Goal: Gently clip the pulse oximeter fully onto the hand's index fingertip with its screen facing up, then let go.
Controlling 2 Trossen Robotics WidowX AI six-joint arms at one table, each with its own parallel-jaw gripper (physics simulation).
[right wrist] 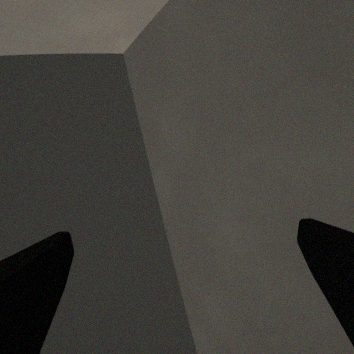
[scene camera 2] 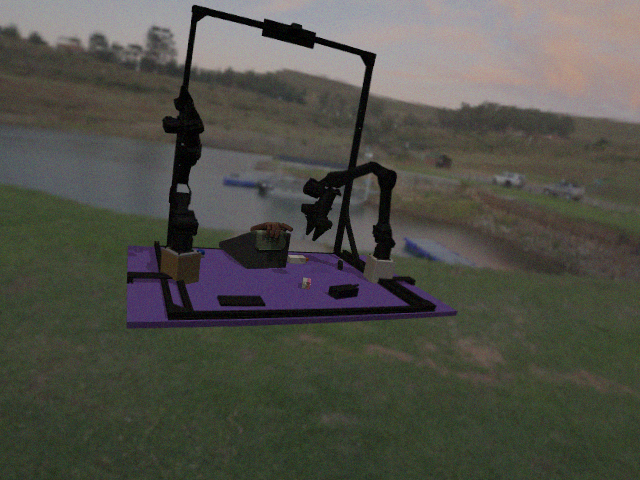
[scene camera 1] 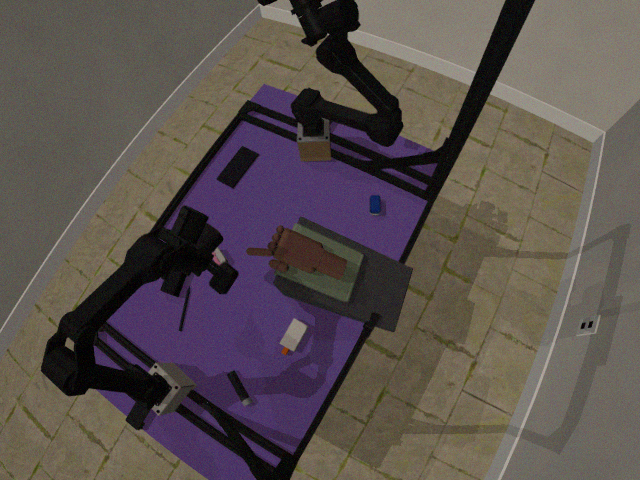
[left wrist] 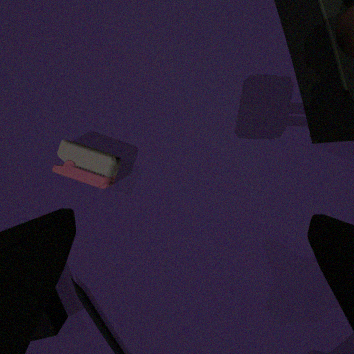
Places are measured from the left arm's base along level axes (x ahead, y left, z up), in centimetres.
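Where they show: left gripper, fingertip midpoint: (scene camera 2: 309, 237) (scene camera 1: 218, 262) (left wrist: 194, 223); right gripper, fingertip midpoint: (right wrist: 186, 236) (scene camera 2: 186, 92); left arm's base, origin of the base link: (scene camera 2: 381, 257) (scene camera 1: 156, 389); right arm's base, origin of the base link: (scene camera 2: 181, 250) (scene camera 1: 313, 128).
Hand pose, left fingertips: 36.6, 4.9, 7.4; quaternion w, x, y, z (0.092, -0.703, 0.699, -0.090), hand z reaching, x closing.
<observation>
Things, the pixels of their top centre, and the offset from my left fingertips, as dx, dy, dz. "*": a spot on its surface instead.
- pink pulse oximeter, middle of its top: (left wrist: 81, 164) (scene camera 1: 216, 255) (scene camera 2: 307, 279) +1.3, +9.1, -14.7
- green pad, surface spot: (scene camera 1: 330, 292) * +11.4, -25.9, -6.3
- white box, middle of its top: (scene camera 1: 291, 337) (scene camera 2: 298, 256) -3.8, -23.6, -15.1
- dark cylinder, middle of its top: (scene camera 1: 237, 388) -23.9, -20.4, -15.2
- thin black rod, middle of its top: (left wrist: 102, 331) (scene camera 1: 184, 307) -17.1, +7.9, -17.0
- blue object, middle of its top: (scene camera 1: 375, 202) +42.5, -19.7, -14.7
- flat black slab, middle of its top: (scene camera 2: 241, 299) (scene camera 1: 237, 165) +29.0, +26.3, -17.1
- black box, middle of its top: (scene camera 1: 173, 275) (scene camera 2: 344, 287) -11.7, +16.2, -14.4
The white and pink pulse oximeter (scene camera 1: 219, 256) (scene camera 2: 306, 283) (left wrist: 87, 162) lies on the purple table, apparently on its side; its screen cannot be made out. My left gripper (scene camera 1: 200, 285) (scene camera 2: 315, 236) (left wrist: 194, 223) is open and empty above the table. In the left wrist view the oximeter lies beyond the left-hand fingertip. The brown hand (scene camera 1: 305, 251) (scene camera 2: 272, 228) rests on a green pad (scene camera 1: 330, 292), its index finger (scene camera 1: 258, 252) pointing left in scene camera 1, with nothing on its tip. My right gripper (right wrist: 186, 236) is open and empty, raised away from the table and facing walls.
A dark wedge (scene camera 1: 385, 289) (scene camera 2: 248, 253) carries the pad. A white box (scene camera 1: 293, 334), a dark cylinder (scene camera 1: 239, 387), a thin black rod (scene camera 1: 185, 310) (left wrist: 95, 312), a blue object (scene camera 1: 375, 204), a flat black slab (scene camera 1: 237, 166) (scene camera 2: 240, 300) and a black box (scene camera 2: 343, 291) lie around.
</observation>
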